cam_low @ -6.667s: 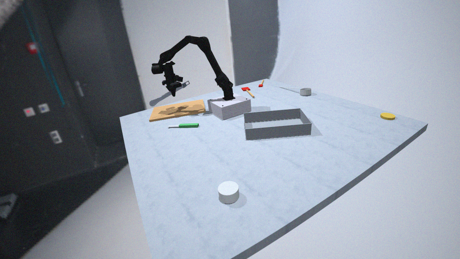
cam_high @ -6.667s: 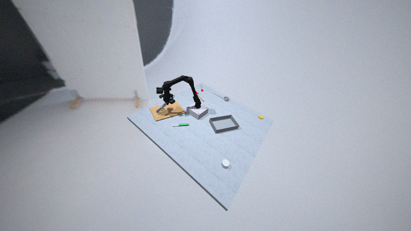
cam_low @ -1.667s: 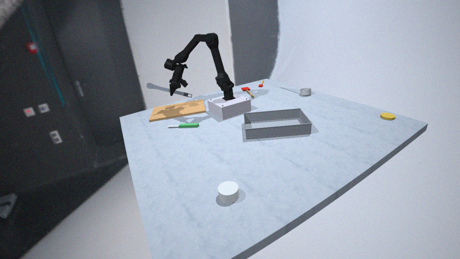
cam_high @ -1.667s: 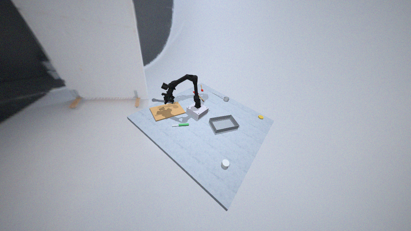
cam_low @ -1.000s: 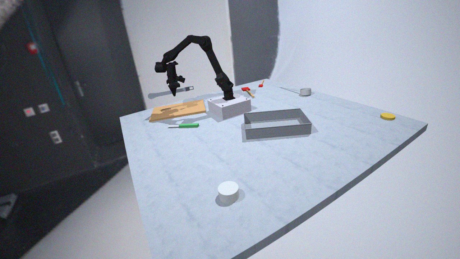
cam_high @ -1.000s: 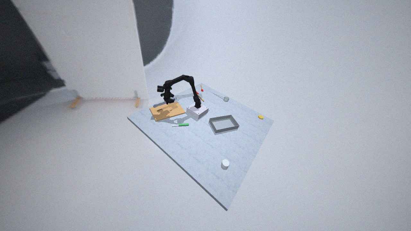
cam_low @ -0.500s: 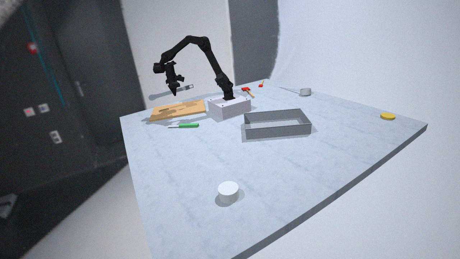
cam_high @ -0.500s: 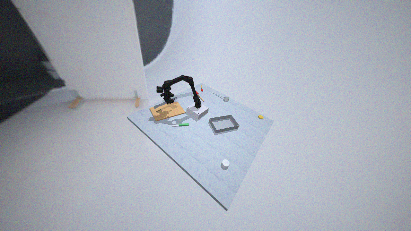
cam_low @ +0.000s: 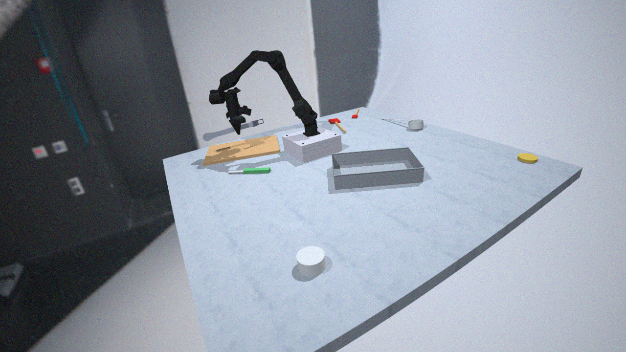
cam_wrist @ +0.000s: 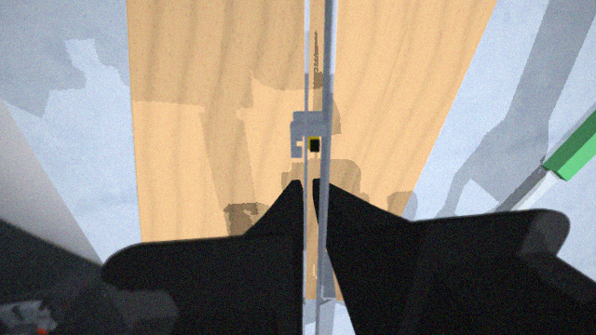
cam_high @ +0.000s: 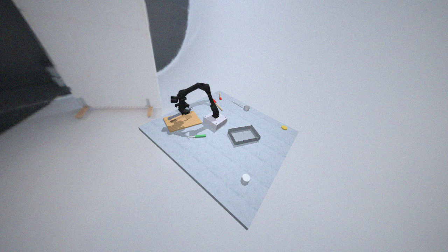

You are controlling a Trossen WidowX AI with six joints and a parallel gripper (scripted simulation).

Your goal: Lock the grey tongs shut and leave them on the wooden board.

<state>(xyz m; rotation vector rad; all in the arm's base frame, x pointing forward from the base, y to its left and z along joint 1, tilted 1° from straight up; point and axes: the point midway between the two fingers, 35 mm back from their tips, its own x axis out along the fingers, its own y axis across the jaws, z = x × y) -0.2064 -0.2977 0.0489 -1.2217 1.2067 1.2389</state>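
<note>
Right now the wooden board is 80 mm below my gripper tip. Also, from my gripper tip: white cylinder: 910 mm ahead, 10 mm to the right, 70 mm below; red hammer: 50 mm behind, 560 mm to the left, 80 mm below; grey roasting tin: 590 mm ahead, 380 mm to the left, 60 mm below.
</note>
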